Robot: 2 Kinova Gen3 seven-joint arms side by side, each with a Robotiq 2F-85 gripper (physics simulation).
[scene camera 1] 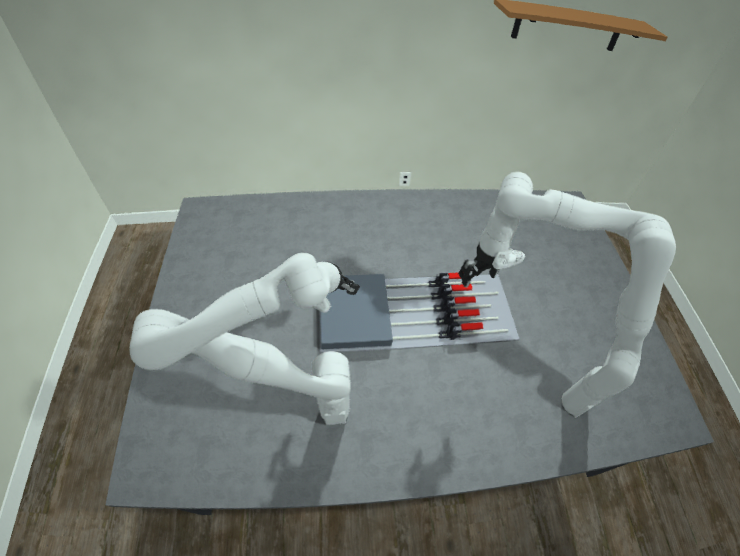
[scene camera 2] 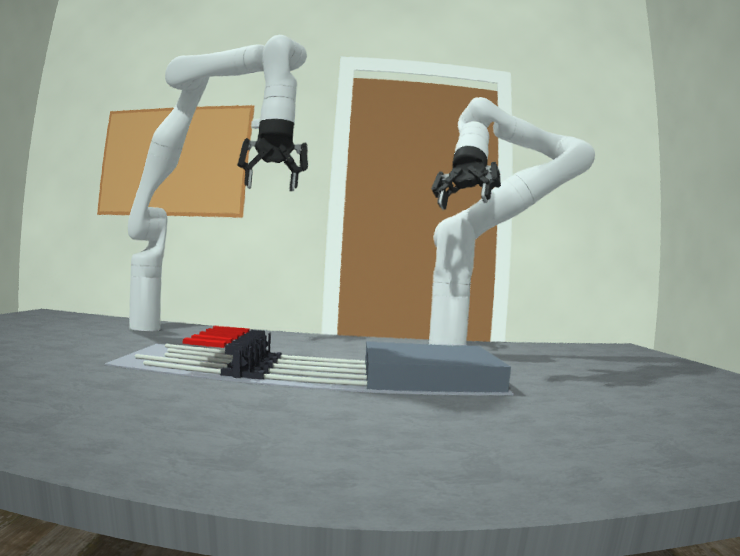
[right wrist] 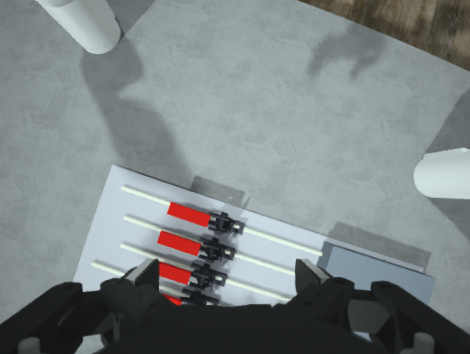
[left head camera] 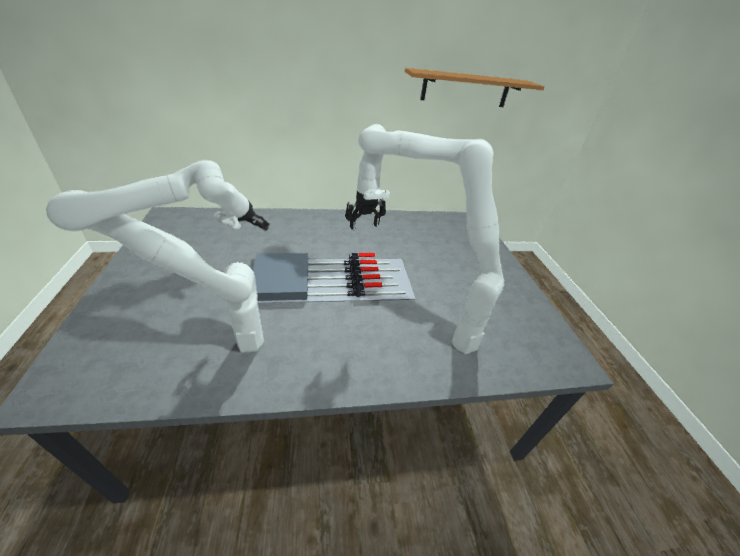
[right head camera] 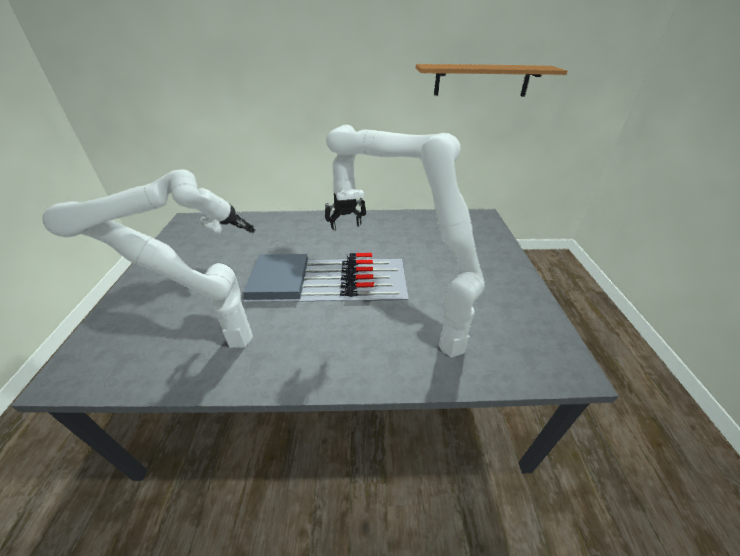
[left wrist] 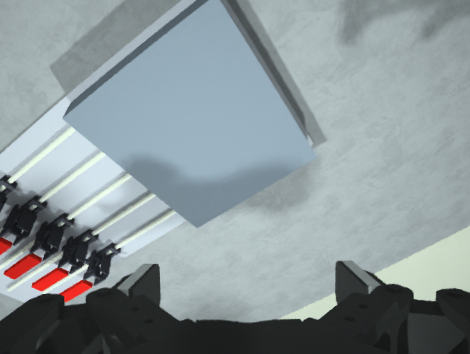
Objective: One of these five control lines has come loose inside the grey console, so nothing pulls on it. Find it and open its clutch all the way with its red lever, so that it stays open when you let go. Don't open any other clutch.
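Seen in the pictures: left gripper, between the fingertips: (scene camera 2: 463, 203) (left head camera: 255, 223) (right head camera: 244, 226) (left wrist: 247, 282); right gripper, between the fingertips: (scene camera 1: 478, 280) (scene camera 2: 270, 189) (right wrist: 227, 274) (left head camera: 364, 227) (right head camera: 346, 228); left arm's base, origin of its link: (scene camera 1: 334, 409) (right wrist: 431, 177) (left head camera: 250, 341) (right head camera: 240, 337); right arm's base, origin of its link: (scene camera 1: 574, 402) (scene camera 2: 144, 328) (right wrist: 99, 34) (left head camera: 463, 343) (right head camera: 451, 346).
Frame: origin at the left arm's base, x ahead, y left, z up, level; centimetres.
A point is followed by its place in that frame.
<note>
The grey console (left head camera: 281, 278) @(x 29.6, y -10.6, z 4.7 cm) (scene camera 1: 355, 316) @(x 30.4, y -9.8, z 4.7 cm) (scene camera 2: 439, 370) @(x 48.1, y -10.9, z 3.9 cm) (left wrist: 200, 100) @(x 29.6, y -6.6, z 4.7 cm) sits at one end of a pale plate (scene camera 1: 498, 306) @(x 31.6, y -64.1, z 0.3 cm). Several pale control lines (right wrist: 280, 240) @(x 22.3, y -30.4, z 1.1 cm) run from it through black clutches (right wrist: 220, 223) @(x 21.7, y -43.2, z 5.0 cm). Their free ends stick out by differing lengths. The clutches' red levers (right wrist: 188, 214) @(x 21.6, y -49.2, z 5.9 cm) (scene camera 1: 471, 327) @(x 21.1, y -48.6, z 5.9 cm) lie flat, pointing away from the console. My left gripper (scene camera 1: 352, 288) (scene camera 2: 465, 202) @(x 26.3, y -3.9, z 33.5 cm) (left wrist: 247, 282) @(x 26.3, y -3.9, z 33.5 cm) is open and empty, high above the console's far side. My right gripper (right head camera: 346, 225) @(x 20.3, y -42.6, z 34.7 cm) (scene camera 2: 270, 186) @(x 20.3, y -42.6, z 34.7 cm) (right wrist: 227, 274) @(x 20.3, y -42.6, z 34.7 cm) is open and empty, high above the clutch row, touching no lever; it partly hides the farther levers in the right wrist view.
The plate lies on a grey table (scene camera 1: 388, 454) @(x -15.7, y -14.6, z 0.0 cm) between the two arm bases. An orange shelf (left head camera: 472, 77) is on the wall behind. In scene camera 2, a brown door (scene camera 2: 406, 209) and a tan board (scene camera 2: 203, 173) are behind the arms.
</note>
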